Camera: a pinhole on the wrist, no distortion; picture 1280 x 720 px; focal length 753.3 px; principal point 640.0 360.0 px. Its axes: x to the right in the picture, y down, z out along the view. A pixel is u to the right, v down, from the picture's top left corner.
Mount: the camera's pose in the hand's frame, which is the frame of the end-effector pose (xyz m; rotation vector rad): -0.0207 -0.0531 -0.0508 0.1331 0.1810 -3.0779
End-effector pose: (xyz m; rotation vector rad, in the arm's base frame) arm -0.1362 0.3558 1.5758 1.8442 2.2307 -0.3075
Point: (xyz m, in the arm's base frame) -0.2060 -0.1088 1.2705
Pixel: 1033.3 393.8
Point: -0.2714 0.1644 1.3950
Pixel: 791.2 554.4
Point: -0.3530 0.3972 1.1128
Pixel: 192.4 531.3
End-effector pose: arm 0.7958 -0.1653 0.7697 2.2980 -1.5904 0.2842
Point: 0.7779 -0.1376 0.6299
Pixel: 821.7 83.6
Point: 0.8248 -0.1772 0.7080
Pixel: 421.3 136.0
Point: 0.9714 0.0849 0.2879
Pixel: 1103.2 695.4
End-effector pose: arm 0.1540 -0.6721 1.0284 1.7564 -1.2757 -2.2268
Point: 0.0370 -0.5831 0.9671
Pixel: 293.7 252.3
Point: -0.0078 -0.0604 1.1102
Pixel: 959.3 556.9
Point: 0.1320 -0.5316 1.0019
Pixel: 677.0 496.9
